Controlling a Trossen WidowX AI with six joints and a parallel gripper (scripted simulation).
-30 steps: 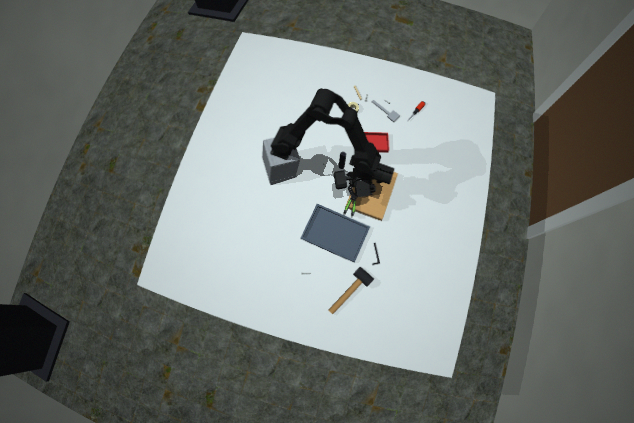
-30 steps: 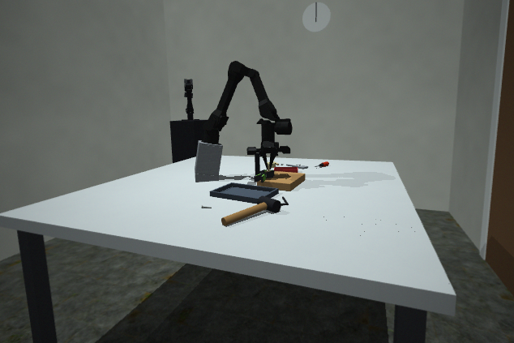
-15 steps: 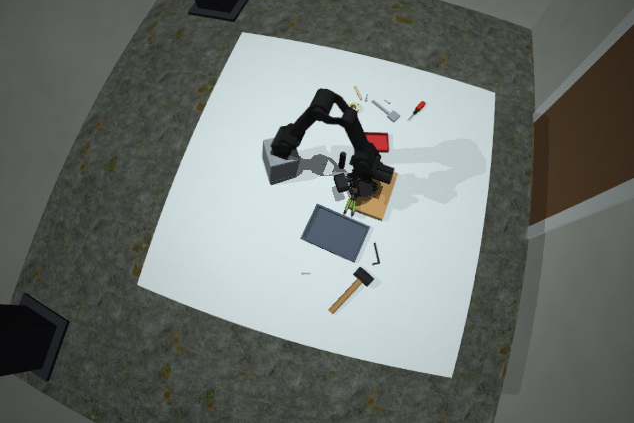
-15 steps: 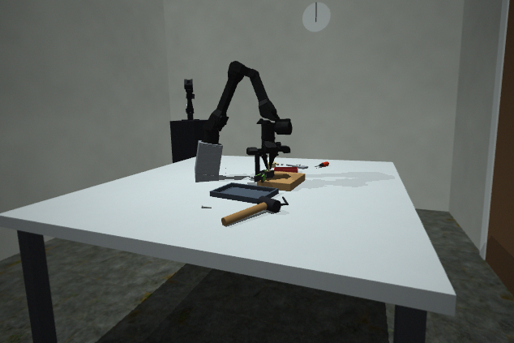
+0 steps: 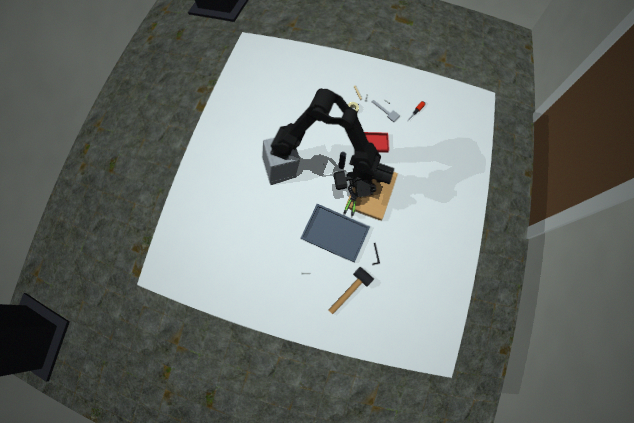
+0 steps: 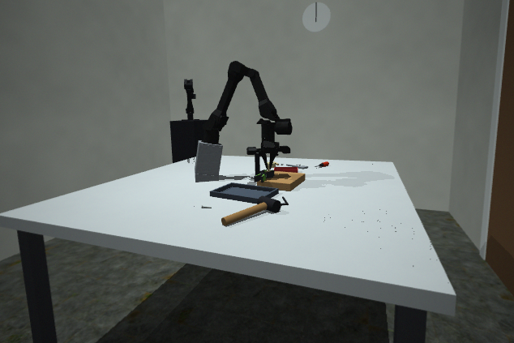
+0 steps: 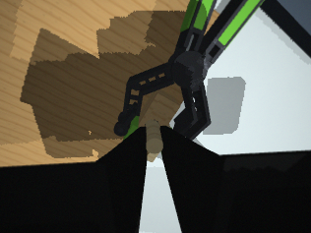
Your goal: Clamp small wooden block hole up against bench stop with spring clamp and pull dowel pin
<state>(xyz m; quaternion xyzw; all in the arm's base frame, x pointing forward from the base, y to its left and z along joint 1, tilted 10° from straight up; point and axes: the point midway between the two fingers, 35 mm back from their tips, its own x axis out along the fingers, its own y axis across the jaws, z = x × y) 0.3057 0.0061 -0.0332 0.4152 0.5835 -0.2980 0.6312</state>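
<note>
Right now my hand is 40 mm above the dowel pin. From my hand the other things lie so: dark tray: 20 mm behind, 190 mm to the right, 90 mm below; wooden board: 60 mm ahead, 10 mm to the left, 80 mm below; small wooden block: 60 mm below.
</note>
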